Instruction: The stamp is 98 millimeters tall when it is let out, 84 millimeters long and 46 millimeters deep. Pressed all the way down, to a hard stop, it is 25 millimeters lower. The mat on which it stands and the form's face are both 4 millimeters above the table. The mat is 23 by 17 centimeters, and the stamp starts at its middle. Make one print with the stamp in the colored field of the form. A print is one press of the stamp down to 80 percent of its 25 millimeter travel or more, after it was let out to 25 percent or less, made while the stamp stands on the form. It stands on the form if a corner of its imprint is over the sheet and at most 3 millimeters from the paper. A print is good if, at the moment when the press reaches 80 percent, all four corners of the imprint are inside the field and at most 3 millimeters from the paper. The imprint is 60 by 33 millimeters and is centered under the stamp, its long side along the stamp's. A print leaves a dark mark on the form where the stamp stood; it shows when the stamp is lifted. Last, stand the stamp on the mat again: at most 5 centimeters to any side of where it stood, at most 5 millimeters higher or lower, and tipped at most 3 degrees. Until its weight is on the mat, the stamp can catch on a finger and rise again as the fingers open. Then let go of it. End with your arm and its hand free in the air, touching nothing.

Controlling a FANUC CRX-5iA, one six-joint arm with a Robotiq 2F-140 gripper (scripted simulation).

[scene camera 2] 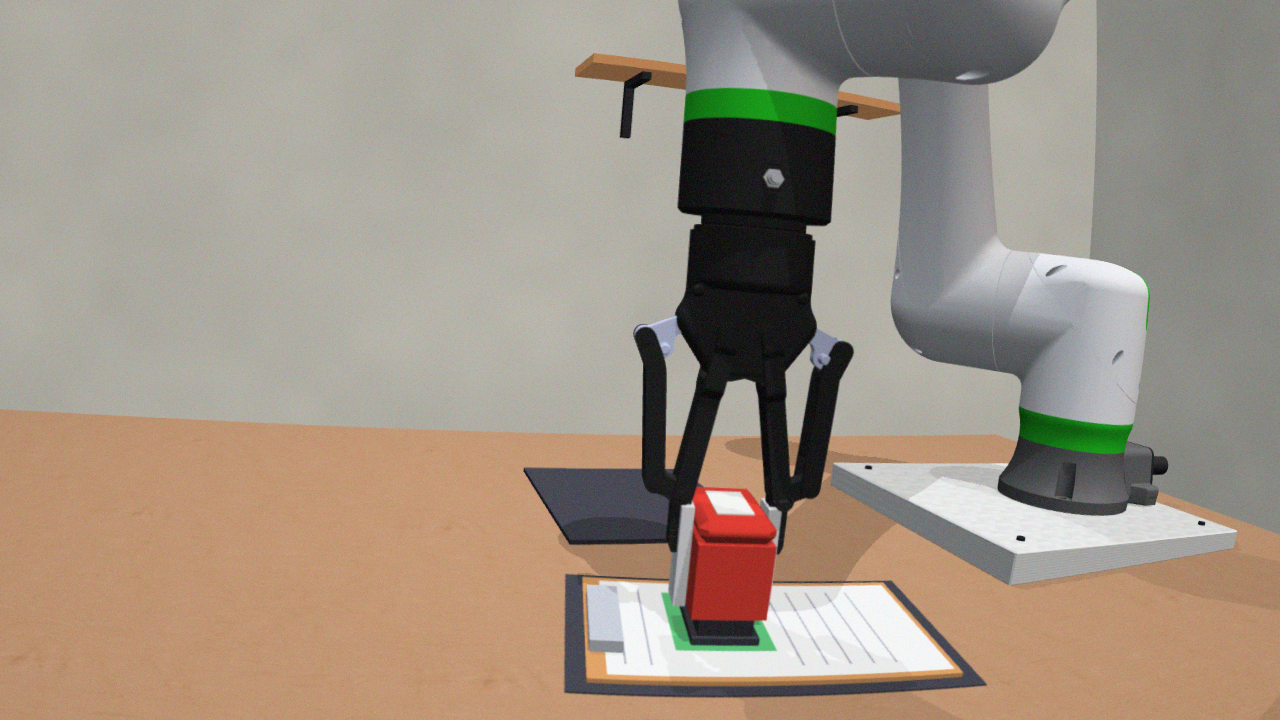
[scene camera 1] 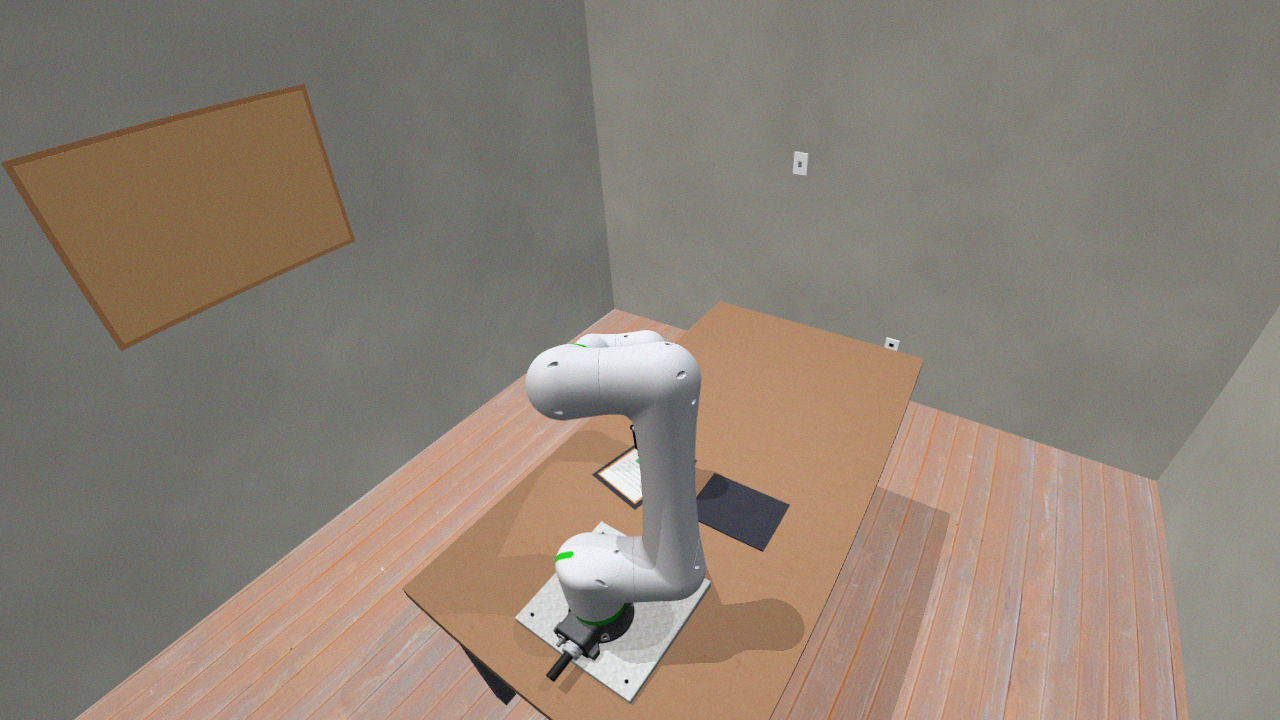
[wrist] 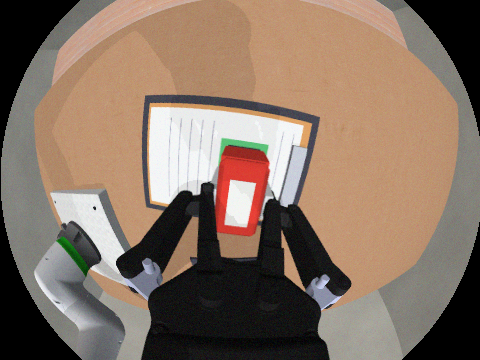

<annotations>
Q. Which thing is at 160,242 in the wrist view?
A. My gripper.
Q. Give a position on a dark mat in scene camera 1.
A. At 749,516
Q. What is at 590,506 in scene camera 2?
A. A dark mat.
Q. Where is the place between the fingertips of my gripper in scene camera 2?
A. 718,599
</annotations>
